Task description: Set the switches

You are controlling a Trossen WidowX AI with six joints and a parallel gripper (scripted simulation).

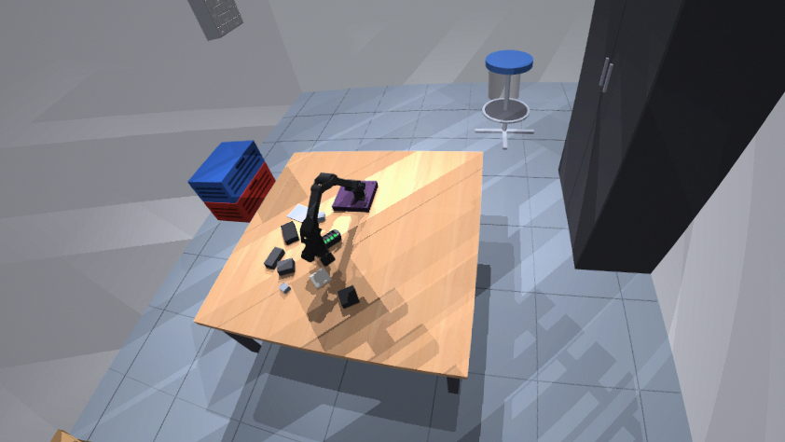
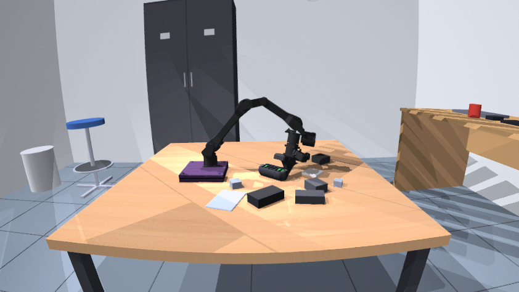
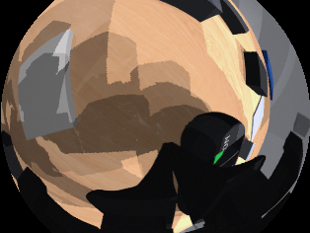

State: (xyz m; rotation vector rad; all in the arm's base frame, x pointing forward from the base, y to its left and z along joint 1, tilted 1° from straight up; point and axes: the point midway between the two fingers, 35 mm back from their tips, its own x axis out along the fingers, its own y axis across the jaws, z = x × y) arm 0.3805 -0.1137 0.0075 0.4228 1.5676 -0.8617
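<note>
Now: the white plate 13 cm ahead of my gripper tip and 2 cm to the left of it. The rest, counted from my gripper tip: white sheet: 27 cm behind, 21 cm to the right.
</note>
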